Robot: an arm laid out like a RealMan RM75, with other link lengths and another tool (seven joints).
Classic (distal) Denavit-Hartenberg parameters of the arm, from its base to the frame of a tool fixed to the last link. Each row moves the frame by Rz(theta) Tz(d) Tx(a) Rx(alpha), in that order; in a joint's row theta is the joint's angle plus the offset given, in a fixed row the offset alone. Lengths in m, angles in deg.
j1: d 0.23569  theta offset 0  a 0  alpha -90
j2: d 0  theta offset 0  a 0  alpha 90
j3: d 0.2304  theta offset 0  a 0  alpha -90
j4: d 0  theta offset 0  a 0  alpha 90
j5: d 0.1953  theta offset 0  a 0  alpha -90
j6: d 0  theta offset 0  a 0  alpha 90
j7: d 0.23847  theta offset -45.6  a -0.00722  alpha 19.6
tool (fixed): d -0.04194  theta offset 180  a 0  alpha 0
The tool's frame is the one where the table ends.
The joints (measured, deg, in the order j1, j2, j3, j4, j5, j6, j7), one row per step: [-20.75 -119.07 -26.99 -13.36 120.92 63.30 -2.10]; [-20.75 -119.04 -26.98 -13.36 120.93 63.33 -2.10]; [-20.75 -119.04 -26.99 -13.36 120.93 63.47 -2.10]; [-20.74 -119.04 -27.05 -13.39 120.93 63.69 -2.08]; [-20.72 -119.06 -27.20 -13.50 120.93 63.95 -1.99]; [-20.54 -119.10 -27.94 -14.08 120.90 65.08 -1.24]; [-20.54 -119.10 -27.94 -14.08 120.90 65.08 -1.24]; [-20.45 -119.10 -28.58 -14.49 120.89 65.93 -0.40]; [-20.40 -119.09 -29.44 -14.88 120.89 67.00 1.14]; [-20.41 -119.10 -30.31 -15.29 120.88 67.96 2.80]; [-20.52 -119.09 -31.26 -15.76 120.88 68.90 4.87]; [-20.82 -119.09 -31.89 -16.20 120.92 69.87 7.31]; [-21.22 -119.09 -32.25 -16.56 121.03 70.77 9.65]
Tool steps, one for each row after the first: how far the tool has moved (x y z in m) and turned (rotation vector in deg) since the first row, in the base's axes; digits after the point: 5 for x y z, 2 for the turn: [-0.00004 0.00003 0.00020 0.01 0.03 -0.03]; [0.00034 0.00007 0.00053 0.10 -0.02 -0.14]; [0.00097 0.00018 0.00111 0.28 -0.11 -0.28]; [0.00202 0.00039 0.00176 0.54 -0.27 -0.45]; [0.00606 0.00115 0.00508 1.86 -0.69 -1.18]; [0.00606 0.00115 0.00508 1.86 -0.69 -1.18]; [0.00891 0.00209 0.00811 2.99 -0.70 -1.79]; [0.01202 0.00356 0.01235 4.55 -0.11 -2.65]; [0.01525 0.00525 0.01634 6.10 0.59 -3.48]; [0.01897 0.00753 0.02058 7.79 1.66 -4.44]; [0.02416 0.00993 0.02372 9.32 3.19 -5.82]; [0.02986 0.01210 0.02581 10.57 4.79 -7.34]
